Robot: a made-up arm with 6 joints.
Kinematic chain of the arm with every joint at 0, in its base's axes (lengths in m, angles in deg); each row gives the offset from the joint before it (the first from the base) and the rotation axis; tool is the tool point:
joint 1: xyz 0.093 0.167 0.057 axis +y
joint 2: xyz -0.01 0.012 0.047 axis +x
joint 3: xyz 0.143 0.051 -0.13 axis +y
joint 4: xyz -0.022 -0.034 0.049 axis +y
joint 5: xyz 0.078 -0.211 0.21 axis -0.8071 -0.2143 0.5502
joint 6: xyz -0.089 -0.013 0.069 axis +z
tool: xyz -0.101 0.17 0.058
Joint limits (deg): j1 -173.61..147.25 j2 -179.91..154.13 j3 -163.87..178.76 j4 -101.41..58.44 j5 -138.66..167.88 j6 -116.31..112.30
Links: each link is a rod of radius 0.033 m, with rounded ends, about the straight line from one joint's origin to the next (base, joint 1, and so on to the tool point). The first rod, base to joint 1, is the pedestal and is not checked.
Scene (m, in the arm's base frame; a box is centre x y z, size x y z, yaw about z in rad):
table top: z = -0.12
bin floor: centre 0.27 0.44 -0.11 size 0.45 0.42 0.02 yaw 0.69
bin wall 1: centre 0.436 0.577 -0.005 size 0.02 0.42 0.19 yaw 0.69
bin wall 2: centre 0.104 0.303 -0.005 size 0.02 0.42 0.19 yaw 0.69
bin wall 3: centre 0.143 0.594 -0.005 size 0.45 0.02 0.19 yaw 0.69
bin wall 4: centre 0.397 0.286 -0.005 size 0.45 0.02 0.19 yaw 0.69
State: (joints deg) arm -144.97 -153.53 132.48 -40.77 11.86 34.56
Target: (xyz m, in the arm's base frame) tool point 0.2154 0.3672 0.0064
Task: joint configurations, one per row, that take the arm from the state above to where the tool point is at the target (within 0.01 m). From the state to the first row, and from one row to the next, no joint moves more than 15 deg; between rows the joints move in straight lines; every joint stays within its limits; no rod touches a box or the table.
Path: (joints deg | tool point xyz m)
1: -144.12 -156.46 126.61 -47.51 -2.68 43.20 | -0.2977 0.3636 0.3412
2: -143.27 -159.39 120.73 -54.25 -17.21 51.84 | -0.2178 0.4025 0.3736
3: -142.42 -162.32 114.86 -60.98 -31.75 60.47 | -0.1232 0.4330 0.3831
4: -141.57 -165.25 108.98 -67.72 -46.28 69.11 | -0.0229 0.4511 0.3655
5: -140.71 -168.19 103.11 -74.46 -60.82 77.75 | 0.0711 0.4549 0.3208
6: -139.86 -171.12 97.23 -81.20 -75.35 86.39 | 0.1475 0.4452 0.2532
7: -139.01 -174.05 91.36 -87.93 -89.89 95.02 | 0.1982 0.4247 0.1714
8: -138.16 -176.98 85.49 -94.67 -104.42 103.66 | 0.2200 0.3974 0.0858
9: -137.31 -179.91 79.61 -101.41 -118.96 112.30 | 0.2154 0.3672 0.0064

